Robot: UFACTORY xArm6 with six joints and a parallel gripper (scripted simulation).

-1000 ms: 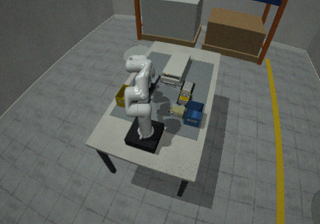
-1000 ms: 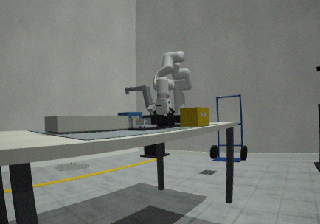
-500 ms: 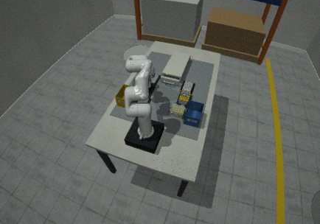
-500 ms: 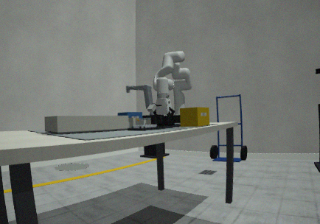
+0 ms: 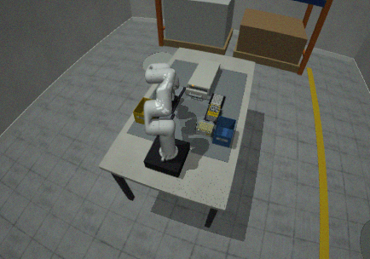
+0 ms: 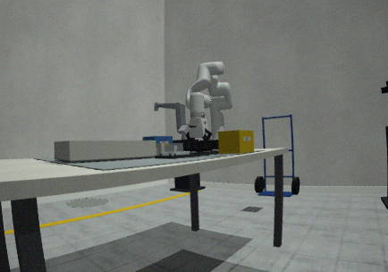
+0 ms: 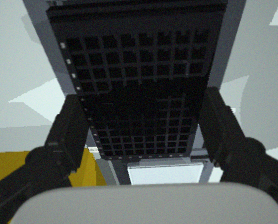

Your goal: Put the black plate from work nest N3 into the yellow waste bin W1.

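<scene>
Now: the dark grey nest N3 30 mm below my hand. Also, from my hand: black plate (10 mm below); white plate (170 mm behind, 10 mm to the right, 20 mm below); label N3 (70 mm behind, 10 mm to the left, 30 mm below).
</scene>
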